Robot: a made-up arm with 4 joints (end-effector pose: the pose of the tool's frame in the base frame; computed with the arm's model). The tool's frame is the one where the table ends.
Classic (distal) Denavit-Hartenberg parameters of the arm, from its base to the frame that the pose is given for. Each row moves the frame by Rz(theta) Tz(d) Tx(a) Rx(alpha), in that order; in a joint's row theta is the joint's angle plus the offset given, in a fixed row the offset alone. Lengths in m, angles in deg.
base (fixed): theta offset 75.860; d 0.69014; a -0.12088; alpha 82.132
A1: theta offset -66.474; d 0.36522; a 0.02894; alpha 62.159
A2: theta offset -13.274; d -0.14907; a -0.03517; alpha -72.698
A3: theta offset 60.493; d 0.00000; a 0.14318; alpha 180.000
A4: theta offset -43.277; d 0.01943; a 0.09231; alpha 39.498
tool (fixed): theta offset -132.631; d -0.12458; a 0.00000; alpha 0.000
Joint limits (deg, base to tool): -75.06..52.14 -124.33..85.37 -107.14..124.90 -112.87..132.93
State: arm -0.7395 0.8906 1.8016 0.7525
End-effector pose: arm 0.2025 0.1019 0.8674 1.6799 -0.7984 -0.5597
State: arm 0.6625 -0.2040 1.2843 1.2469
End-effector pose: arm 0.3115 -0.0133 1.0520 1.3828 -0.2667 -0.9347
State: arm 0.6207 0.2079 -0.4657 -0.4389
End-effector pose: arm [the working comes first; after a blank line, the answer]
Working (the frame after each row of the table, in the pose's form):
after base (fixed): -0.0295 -0.1172 0.6901 1.2038 0.9382 1.0767
after A1: 0.3293 -0.1820 0.7254 1.7633 1.5228 -0.0643
after A2: 0.2549 -0.1243 0.8462 0.7072 1.1207 0.7424
after A3: 0.2726 0.0177 0.8485 -1.4707 -1.3149 0.9693
after A4: 0.2344 0.0554 0.9261 0.0452 -1.6205 0.7507

0.3432 0.1162 0.9261 1.5496 -0.6288 -1.0469
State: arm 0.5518 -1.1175 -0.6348 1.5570
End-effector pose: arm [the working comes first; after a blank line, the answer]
Working (the frame after each row of the table, in the pose's form):
after base (fixed): -0.0295 -0.1172 0.6901 1.2038 0.9382 1.0767
after A1: 0.3293 -0.1831 0.7238 1.7217 1.5074 -0.1330
after A2: 0.2940 -0.0936 0.8429 -0.1103 2.3520 0.7598
after A3: 0.1762 -0.0302 0.7917 -0.7476 -1.0139 2.5538
after A4: 0.1074 -0.0595 0.7343 1.2799 -0.2569 -2.6991

0.2042 -0.0710 0.6567 -0.5361 -0.7646 0.9166
